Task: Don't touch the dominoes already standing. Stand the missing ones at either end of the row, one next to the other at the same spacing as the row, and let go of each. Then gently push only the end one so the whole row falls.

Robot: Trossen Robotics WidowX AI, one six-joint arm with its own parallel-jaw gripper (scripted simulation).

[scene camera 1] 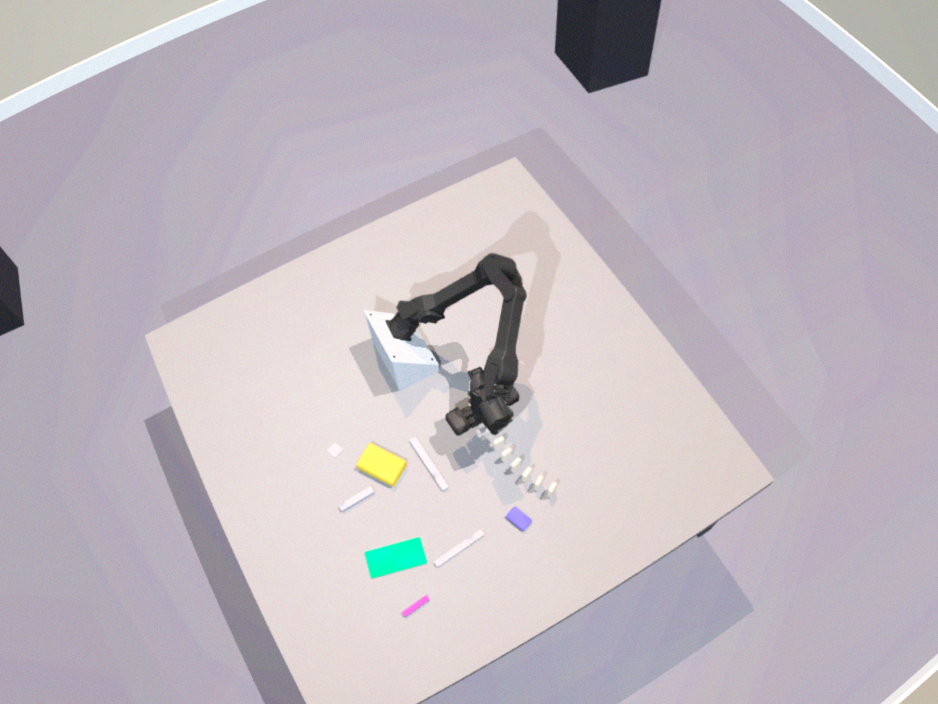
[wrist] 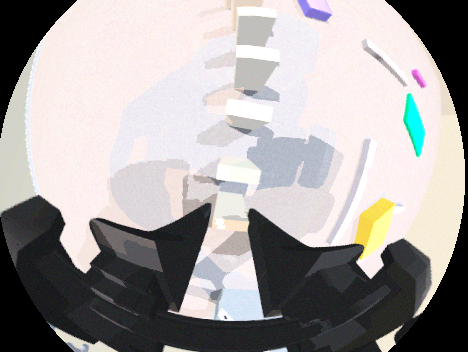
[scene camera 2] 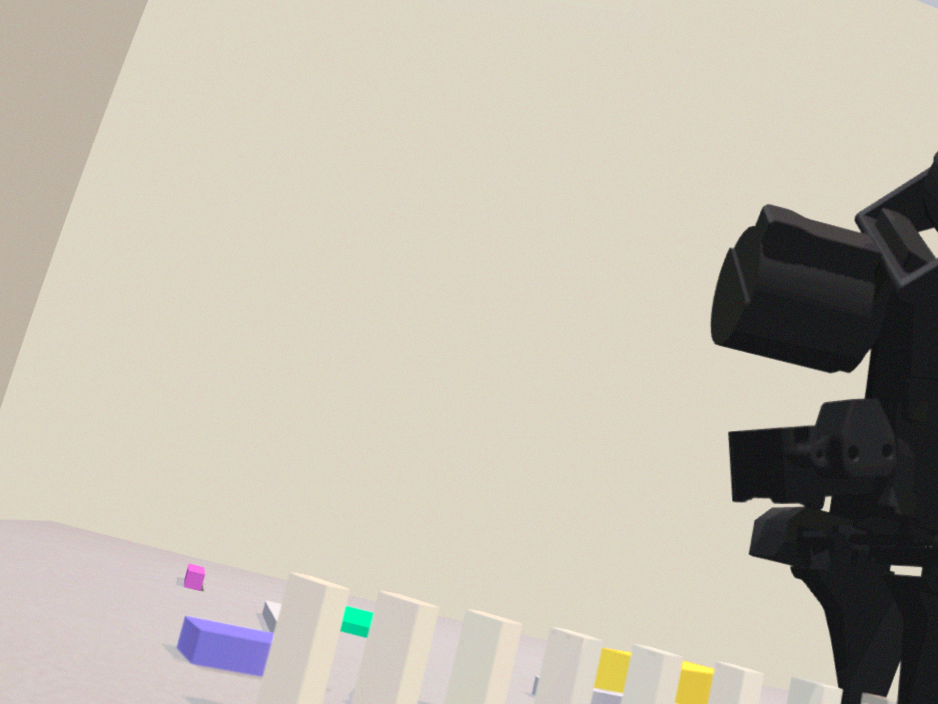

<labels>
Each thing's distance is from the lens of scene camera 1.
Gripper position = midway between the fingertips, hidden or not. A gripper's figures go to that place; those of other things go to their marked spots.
my gripper [scene camera 1: 483, 420]: 202 cm
green plate [scene camera 1: 400, 556]: 194 cm
yellow block [scene camera 1: 375, 461]: 200 cm
</labels>
